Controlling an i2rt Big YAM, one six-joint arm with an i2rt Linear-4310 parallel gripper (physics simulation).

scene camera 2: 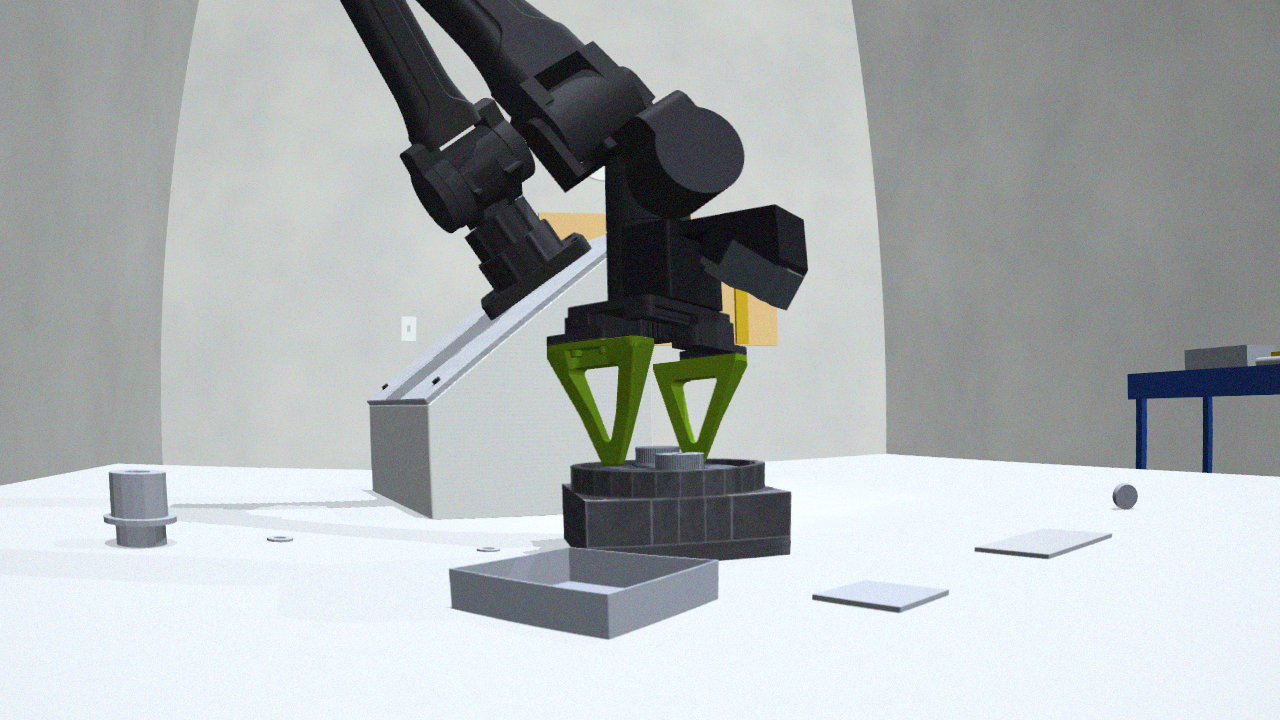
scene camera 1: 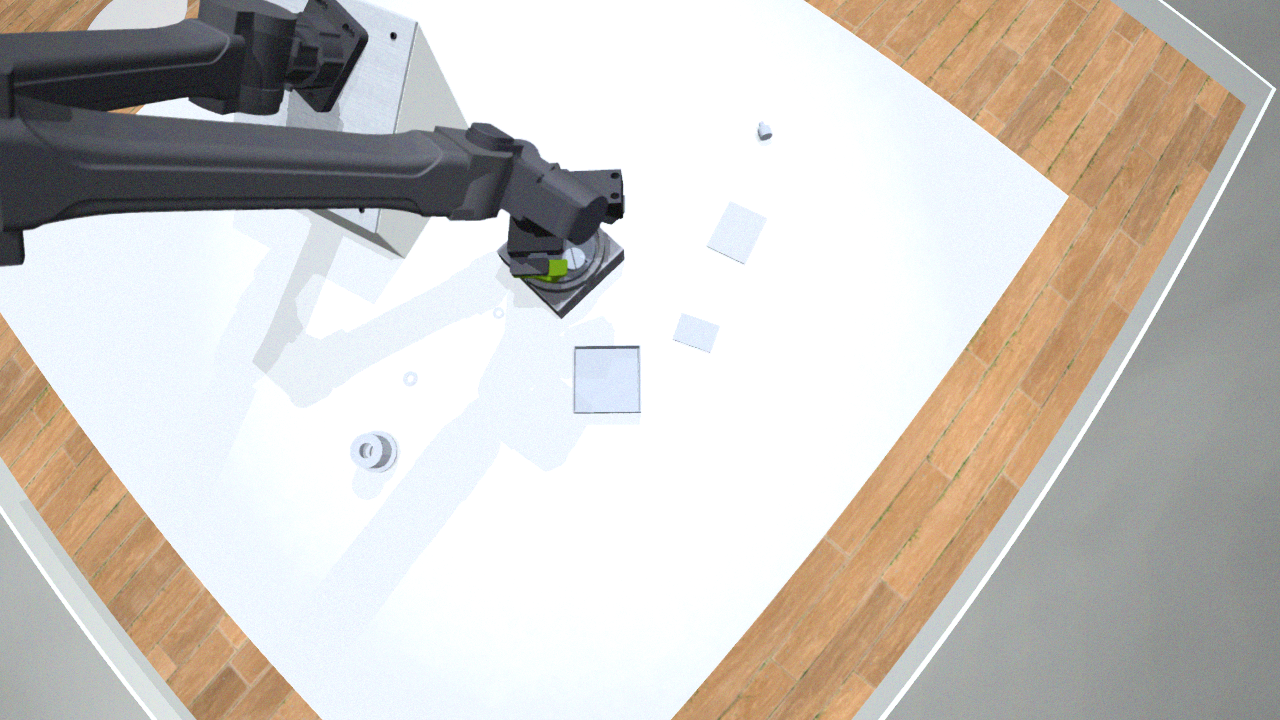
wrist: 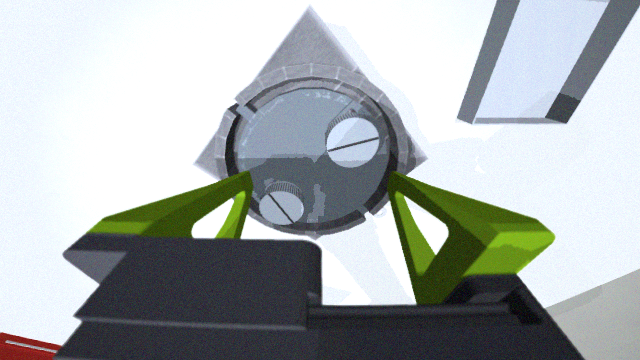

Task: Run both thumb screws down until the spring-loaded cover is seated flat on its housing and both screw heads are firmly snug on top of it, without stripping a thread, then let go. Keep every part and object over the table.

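Places are measured from the arm's base along level axes (x left, y up, z ahead), in centimetres.
Pixels of known places: gripper, fingertip midpoint: (scene camera 2: 657,464) (scene camera 1: 553,248) (wrist: 320,179); arm's base, link origin: (scene camera 2: 538,280) (scene camera 1: 326,53).
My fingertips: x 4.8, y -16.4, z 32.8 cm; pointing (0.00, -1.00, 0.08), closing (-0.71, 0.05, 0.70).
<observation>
For each thing: its top centre in the pictures, then the offset to it from my fingertips.
- dark housing, top centre: (scene camera 2: 668,464) (wrist: 313,172) (scene camera 1: 557,245) dx +0.7, dy +0.0, dz +0.1 cm
- grey disc cover, top centre: (scene camera 2: 668,467) (wrist: 313,170) (scene camera 1: 558,245) dx +0.7, dy -0.2, dz +0.1 cm
- slotted thumb screw, top centre: (wrist: 352,144) (scene camera 2: 679,453) (scene camera 1: 573,258) dx +0.7, dy +0.9, dz +3.3 cm
- open square tray, top centre: (scene camera 2: 585,567) (wrist: 552,63) (scene camera 1: 606,378) dx -7.1, dy -3.6, dz +17.1 cm
- small cylinder, top centre: (scene camera 2: 1123,482) (scene camera 1: 764,126) dx +36.5, dy -3.6, dz +6.6 cm
- flanged part, top centre: (scene camera 2: 137,471) (scene camera 1: 366,450) dx -36.1, dy -0.6, dz +2.1 cm
The dark housing (scene camera 1: 562,308) (scene camera 2: 675,521) (wrist: 309,47) has a raised round rim, with the grey disc cover (wrist: 287,127) inside it. One slotted thumb screw (scene camera 2: 680,461) (wrist: 352,142) stands on the cover's tray side; its head looks larger in the wrist view. The other thumb screw (scene camera 2: 657,450) (wrist: 281,208) is at the lower left of the wrist view. Both show knurled sides; whether either is snug, or the cover flat, I cannot tell. My gripper (scene camera 2: 656,455) (wrist: 320,179) is open, its green fingertips low over the cover, apart from both heads, the second screw near the left finger.
An open square tray (scene camera 1: 606,412) (scene camera 2: 662,598) (wrist: 487,62) stands beside the housing. Two flat plates (scene camera 1: 736,232) (scene camera 2: 1042,542), (scene camera 1: 696,332) (scene camera 2: 879,594), a small cylinder (scene camera 1: 764,132) (scene camera 2: 1125,496), two rings and a flanged part (scene camera 1: 384,452) (scene camera 2: 140,497) lie around. A sloped block (scene camera 2: 510,447) stands behind.
</observation>
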